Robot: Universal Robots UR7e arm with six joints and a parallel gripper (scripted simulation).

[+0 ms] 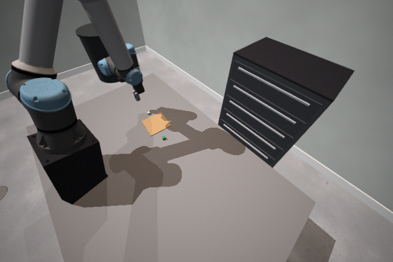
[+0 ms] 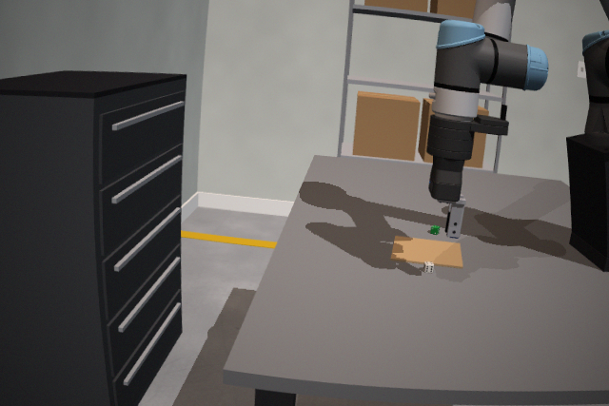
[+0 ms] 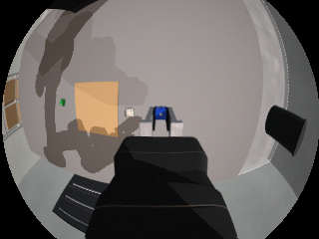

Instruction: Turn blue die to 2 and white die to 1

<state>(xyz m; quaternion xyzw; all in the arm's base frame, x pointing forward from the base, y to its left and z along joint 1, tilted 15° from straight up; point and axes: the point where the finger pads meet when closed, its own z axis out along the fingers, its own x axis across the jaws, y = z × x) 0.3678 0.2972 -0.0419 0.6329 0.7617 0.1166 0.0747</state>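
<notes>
The blue die is 10 mm below my hand. Also, from my hand: orange mat: 170 mm to the right, 110 mm below, 50 mm ahead; then green die: 300 mm to the right, 100 mm below, 40 mm ahead; then white die: 100 mm below, 60 mm to the right, 30 mm ahead.
</notes>
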